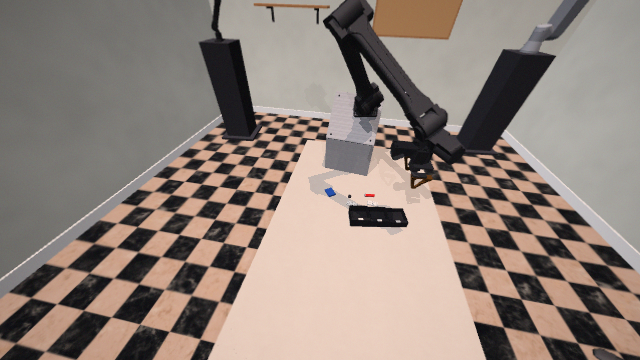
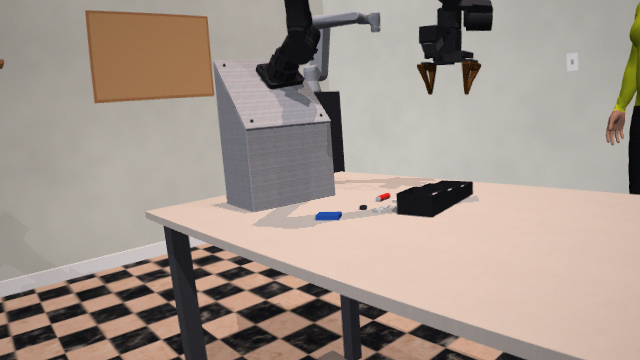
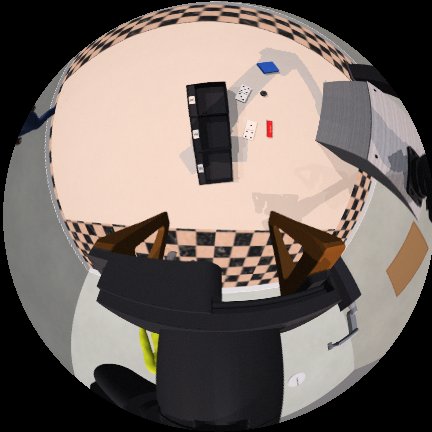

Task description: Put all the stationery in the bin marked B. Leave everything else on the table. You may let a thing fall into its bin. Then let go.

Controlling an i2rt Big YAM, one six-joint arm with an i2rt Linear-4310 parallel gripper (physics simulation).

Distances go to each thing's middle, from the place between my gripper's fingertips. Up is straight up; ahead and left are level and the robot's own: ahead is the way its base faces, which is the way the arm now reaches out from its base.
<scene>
My hand is 70 mm to the left of the black three-compartment bin unit (image 2: 429,200) and 230 mm above it.
</scene>
